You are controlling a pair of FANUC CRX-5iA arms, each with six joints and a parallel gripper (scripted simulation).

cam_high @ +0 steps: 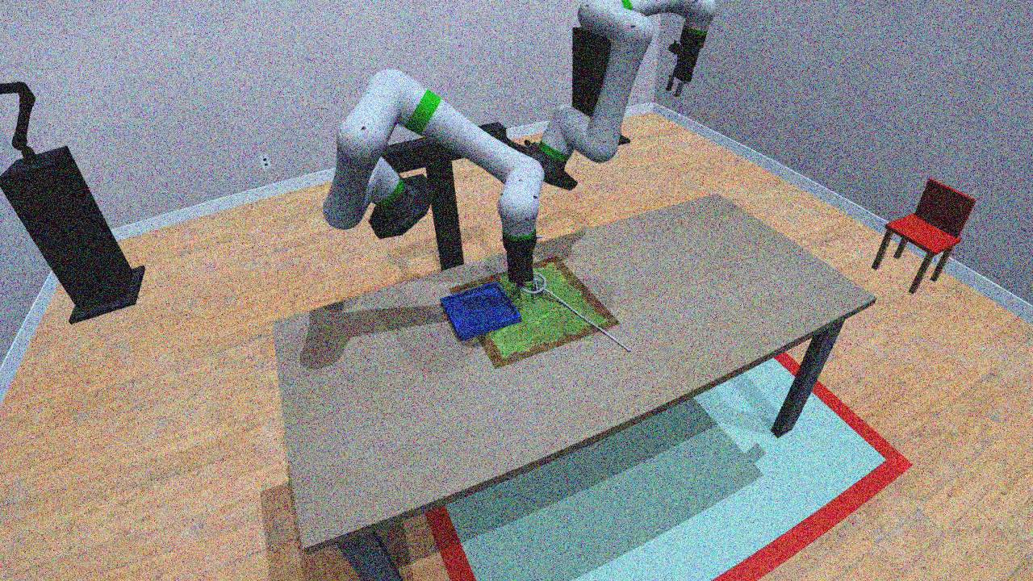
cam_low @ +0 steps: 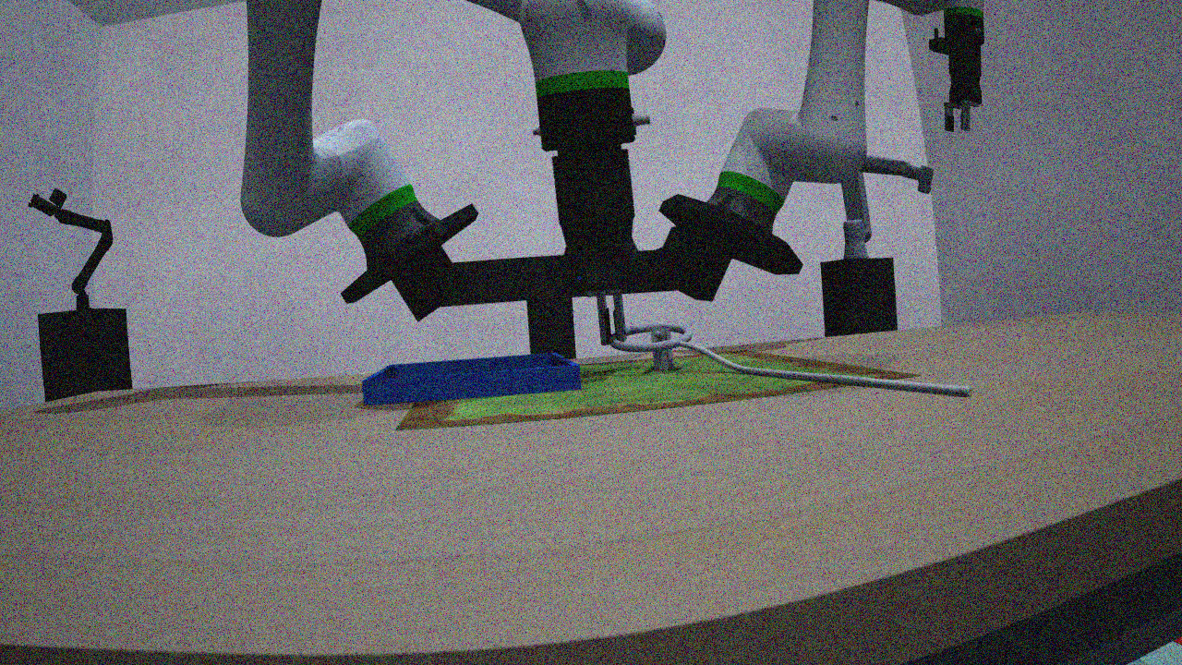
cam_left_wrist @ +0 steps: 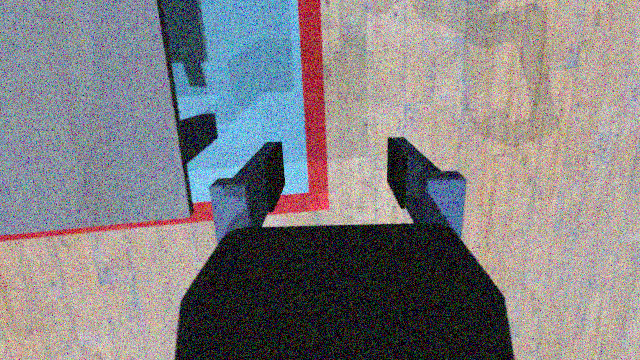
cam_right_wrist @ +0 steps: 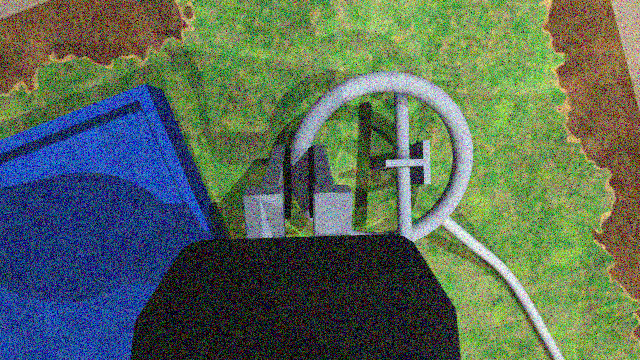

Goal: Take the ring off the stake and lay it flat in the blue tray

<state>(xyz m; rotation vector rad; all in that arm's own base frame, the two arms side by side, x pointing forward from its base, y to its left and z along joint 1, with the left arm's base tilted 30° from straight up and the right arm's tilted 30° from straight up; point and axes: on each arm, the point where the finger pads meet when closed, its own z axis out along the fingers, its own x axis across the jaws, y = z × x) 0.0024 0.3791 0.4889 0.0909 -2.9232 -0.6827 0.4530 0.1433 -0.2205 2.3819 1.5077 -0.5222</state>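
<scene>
Now: the grey stake 20 mm ahead of my right hand, 50 mm to the left of it and 30 mm below it. Round my right hand: blue tray: 30 mm ahead, 150 mm to the right, 40 mm below; grey ring: 10 mm ahead, 40 mm to the left, 10 mm below.
</scene>
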